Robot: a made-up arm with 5 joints. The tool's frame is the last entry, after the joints.
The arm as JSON. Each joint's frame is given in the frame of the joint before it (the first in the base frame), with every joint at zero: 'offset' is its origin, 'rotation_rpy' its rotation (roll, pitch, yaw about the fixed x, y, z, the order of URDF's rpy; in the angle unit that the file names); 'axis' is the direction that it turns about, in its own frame. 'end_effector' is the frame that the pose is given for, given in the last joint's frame.
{
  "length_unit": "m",
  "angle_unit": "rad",
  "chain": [
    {
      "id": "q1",
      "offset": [
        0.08,
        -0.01,
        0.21
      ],
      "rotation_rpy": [
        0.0,
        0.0,
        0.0
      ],
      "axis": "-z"
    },
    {
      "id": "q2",
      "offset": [
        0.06,
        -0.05,
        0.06
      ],
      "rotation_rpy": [
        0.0,
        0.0,
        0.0
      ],
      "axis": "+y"
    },
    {
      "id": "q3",
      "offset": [
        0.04,
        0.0,
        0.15
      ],
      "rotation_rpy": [
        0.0,
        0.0,
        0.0
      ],
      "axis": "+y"
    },
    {
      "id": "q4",
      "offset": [
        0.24,
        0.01,
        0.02
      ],
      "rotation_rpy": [
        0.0,
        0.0,
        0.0
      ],
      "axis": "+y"
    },
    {
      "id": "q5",
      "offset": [
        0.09,
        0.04,
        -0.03
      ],
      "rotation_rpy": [
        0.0,
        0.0,
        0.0
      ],
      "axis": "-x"
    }
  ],
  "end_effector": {
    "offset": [
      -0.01,
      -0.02,
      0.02
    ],
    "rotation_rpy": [
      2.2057,
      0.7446,
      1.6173
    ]
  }
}
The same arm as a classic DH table. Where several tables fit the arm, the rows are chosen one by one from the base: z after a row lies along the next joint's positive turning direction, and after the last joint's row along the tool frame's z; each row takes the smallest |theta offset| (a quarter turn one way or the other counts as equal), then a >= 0, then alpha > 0; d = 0 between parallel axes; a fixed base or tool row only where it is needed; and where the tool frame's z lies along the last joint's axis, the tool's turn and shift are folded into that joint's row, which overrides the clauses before.
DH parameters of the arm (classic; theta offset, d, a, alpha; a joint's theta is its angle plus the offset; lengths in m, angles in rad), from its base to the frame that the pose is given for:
base (fixed): -0.1244 0 0.0806 3.1416
q1: -0.1244 -0.27 0.06 1.5708
q2: -1.3102 0 0.1552 0
q3: 1.2271 0 0.2408 0
q4: -1.4877 0 -0.03 1.5708
q5: -0.8752 -0.0837 0.0282 2.5374
tool (fixed): 3.0814 -0.0045 0 0

